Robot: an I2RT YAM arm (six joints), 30 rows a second.
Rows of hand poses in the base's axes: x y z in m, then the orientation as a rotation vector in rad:
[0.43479 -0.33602 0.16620 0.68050 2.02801 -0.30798]
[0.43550 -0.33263 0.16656 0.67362 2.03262 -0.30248]
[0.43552 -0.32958 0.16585 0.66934 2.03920 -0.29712]
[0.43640 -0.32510 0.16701 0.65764 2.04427 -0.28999]
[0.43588 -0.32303 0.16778 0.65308 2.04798 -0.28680]
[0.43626 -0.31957 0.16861 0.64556 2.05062 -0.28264]
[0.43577 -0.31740 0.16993 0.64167 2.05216 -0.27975]
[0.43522 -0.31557 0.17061 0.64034 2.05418 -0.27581]
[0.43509 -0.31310 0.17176 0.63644 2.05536 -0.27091]
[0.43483 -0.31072 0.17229 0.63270 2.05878 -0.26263]
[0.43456 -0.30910 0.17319 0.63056 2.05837 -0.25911]
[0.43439 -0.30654 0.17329 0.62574 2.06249 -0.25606]
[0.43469 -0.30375 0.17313 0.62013 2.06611 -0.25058]
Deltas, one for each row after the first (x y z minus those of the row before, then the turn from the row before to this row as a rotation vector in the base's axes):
[0.00071 0.00339 0.00036 0.00182 0.00204 0.00769]
[0.00002 0.00305 -0.00071 0.00344 0.00414 0.00607]
[0.00088 0.00448 0.00116 0.00091 0.00164 0.01177]
[-0.00052 0.00207 0.00077 0.00110 0.00215 0.00499]
[0.00038 0.00346 0.00083 0.00016 0.00064 0.00730]
[-0.00049 0.00217 0.00132 0.00062 0.00029 0.00409]
[-0.00055 0.00183 0.00068 0.00255 0.00065 0.00276]
[-0.00013 0.00247 0.00115 0.00185 -0.00062 0.00483]
[-0.00026 0.00238 0.00053 0.00474 0.00055 0.00634]
[-0.00027 0.00162 0.00090 0.00130 -0.00155 0.00283]
[-0.00017 0.00256 0.00010 0.00099 0.00261 0.00516]
[0.00030 0.00279 -0.00016 0.00214 0.00142 0.00659]

